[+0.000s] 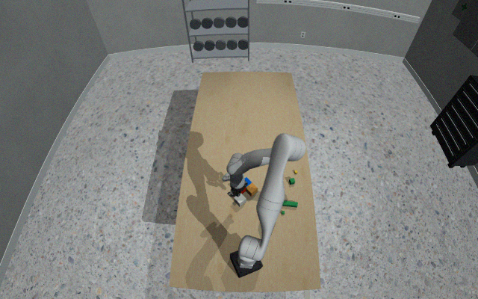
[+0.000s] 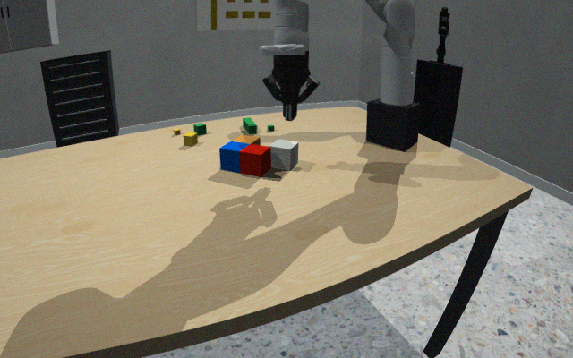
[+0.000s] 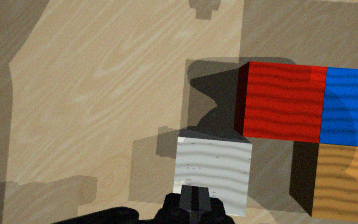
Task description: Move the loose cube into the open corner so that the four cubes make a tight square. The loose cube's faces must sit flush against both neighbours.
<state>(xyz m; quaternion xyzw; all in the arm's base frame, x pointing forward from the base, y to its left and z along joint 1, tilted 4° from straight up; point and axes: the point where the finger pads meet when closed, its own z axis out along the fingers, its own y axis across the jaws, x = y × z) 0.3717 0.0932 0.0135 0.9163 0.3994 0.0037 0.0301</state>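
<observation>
The white cube is 10 cm below my hand, 1 cm to the right of it and 1 cm ahead of it. From my hand the other things lie so: blue cube: 12 cm ahead, 10 cm below, 3 cm to the right; long green block: 31 cm to the right, 12 cm below, 2 cm ahead; red cube: 10 cm below, 8 cm ahead.
</observation>
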